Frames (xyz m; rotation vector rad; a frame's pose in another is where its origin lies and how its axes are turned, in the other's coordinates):
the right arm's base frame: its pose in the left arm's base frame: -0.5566 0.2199 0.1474 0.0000 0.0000 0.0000
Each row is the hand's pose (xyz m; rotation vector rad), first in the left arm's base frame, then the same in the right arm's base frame.
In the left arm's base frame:
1: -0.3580 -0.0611 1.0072 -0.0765 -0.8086 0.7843
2: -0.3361 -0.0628 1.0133 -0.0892 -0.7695 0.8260
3: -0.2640 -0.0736 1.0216 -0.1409 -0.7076 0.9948
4: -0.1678 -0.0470 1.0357 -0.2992 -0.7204 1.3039
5: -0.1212 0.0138 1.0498 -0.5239 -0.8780 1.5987
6: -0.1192 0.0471 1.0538 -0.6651 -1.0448 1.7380
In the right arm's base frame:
1: 0.1986 -0.2810 0.8598 -0.0765 -0.8086 0.7843
2: 0.2205 -0.2827 0.8659 -0.0892 -0.7695 0.8260
3: 0.2926 -0.2935 0.8742 -0.1409 -0.7076 0.9948
4: 0.3888 -0.2669 0.8883 -0.2992 -0.7204 1.3039
5: 0.4354 -0.2061 0.9024 -0.5239 -0.8780 1.5987
6: 0.4374 -0.1728 0.9064 -0.6651 -1.0448 1.7380

